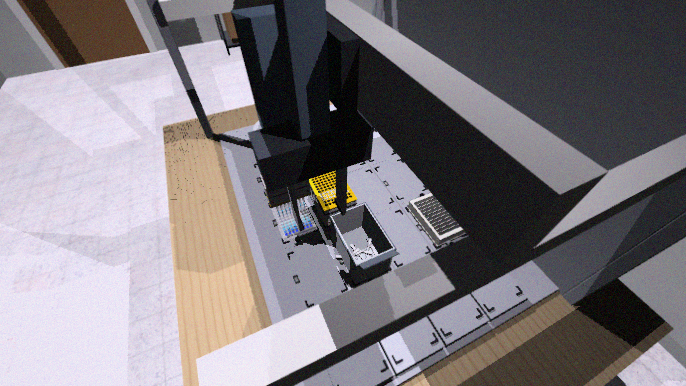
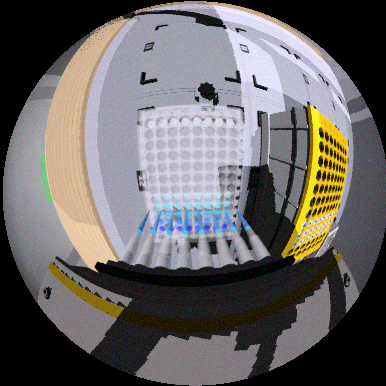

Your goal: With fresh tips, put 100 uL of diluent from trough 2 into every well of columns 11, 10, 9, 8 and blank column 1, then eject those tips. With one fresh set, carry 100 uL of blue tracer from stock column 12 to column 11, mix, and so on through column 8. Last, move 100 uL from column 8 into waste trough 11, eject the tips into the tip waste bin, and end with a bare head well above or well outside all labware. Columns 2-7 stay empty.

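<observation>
The pipetting head carries a row of tips with blue liquid showing in them. The tips appear to hang above the blue end of the clear well plate; their exact height is hard to tell. At that end, well colour fades from dark blue in stock column 12 to pale cyan in column 8. Columns 2-7 look colourless. The parked plate gripper has two dark fingers apart with nothing between them. The waste bin holds loose ejected tips.
The yellow tip rack stands right of the plate, with white tips in several rows. A dark, shadowed trough block lies between them. A pale slotted rack stands right of the bin. A large dark gantry beam crosses the deck's right side.
</observation>
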